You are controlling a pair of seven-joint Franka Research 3 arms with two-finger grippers.
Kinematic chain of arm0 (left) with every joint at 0, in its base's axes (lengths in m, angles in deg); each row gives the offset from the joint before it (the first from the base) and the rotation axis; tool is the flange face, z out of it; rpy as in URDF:
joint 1: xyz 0 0 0.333 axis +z
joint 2: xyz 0 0 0 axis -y
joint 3: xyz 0 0 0.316 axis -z
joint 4: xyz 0.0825 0 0 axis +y
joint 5: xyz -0.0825 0 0.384 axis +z
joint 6: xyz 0 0 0 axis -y
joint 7: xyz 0.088 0 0 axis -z
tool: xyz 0 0 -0.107 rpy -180 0 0
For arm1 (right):
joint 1: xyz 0 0 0.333 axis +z
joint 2: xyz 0 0 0 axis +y
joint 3: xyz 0 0 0.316 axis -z
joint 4: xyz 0.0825 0 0 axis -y
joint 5: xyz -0.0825 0 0.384 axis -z
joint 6: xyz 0 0 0 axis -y
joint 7: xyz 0.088 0 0 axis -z
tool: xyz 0 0 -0.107 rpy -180 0 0
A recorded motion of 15 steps. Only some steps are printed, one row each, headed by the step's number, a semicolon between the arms.
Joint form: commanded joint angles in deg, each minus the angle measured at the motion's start. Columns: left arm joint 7, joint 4, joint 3, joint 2, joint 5, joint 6, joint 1; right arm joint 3, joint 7, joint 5, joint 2, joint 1, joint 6, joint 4.
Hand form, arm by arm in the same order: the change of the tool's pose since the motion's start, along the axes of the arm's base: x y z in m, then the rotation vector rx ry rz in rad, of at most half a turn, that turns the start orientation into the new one. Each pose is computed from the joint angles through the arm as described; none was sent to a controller.
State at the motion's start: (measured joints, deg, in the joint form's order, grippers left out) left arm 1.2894 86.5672 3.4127 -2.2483 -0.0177 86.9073 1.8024; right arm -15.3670 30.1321 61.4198 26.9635 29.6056 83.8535 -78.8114
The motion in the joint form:
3: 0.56 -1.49 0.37 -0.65 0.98 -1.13 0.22; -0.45 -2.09 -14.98 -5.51 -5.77 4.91 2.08
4: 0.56 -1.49 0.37 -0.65 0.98 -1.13 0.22; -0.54 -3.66 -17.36 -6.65 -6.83 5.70 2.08
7: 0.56 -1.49 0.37 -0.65 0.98 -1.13 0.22; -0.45 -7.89 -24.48 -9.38 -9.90 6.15 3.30
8: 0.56 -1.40 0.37 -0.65 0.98 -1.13 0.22; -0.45 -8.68 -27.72 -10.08 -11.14 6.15 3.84
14: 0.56 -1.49 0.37 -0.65 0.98 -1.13 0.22; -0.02 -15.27 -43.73 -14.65 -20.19 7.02 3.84
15: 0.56 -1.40 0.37 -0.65 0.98 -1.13 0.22; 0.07 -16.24 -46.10 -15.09 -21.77 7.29 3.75
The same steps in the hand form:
3: 0.0016 0.0007 0.0041 0.0159 0.0046 -0.0117; 0.0092 -0.0384 0.0624 0.2945 0.0514 -0.0613
4: 0.0016 0.0007 0.0041 0.0159 0.0046 -0.0117; 0.0094 -0.0459 0.0734 0.3331 0.0693 -0.0550
7: 0.0016 0.0007 0.0041 0.0159 0.0046 -0.0117; 0.0107 -0.0725 0.1071 0.4429 0.1166 -0.0605
8: 0.0016 0.0007 0.0034 0.0159 0.0062 -0.0117; 0.0115 -0.0819 0.1163 0.4954 0.1340 -0.0739
14: 0.0016 0.0007 0.0041 0.0159 0.0046 -0.0117; 0.0191 -0.1575 0.1562 0.7404 0.2129 -0.1247
15: 0.0016 0.0007 0.0034 0.0159 0.0062 -0.0117; 0.0215 -0.1706 0.1595 0.7779 0.2210 -0.1330

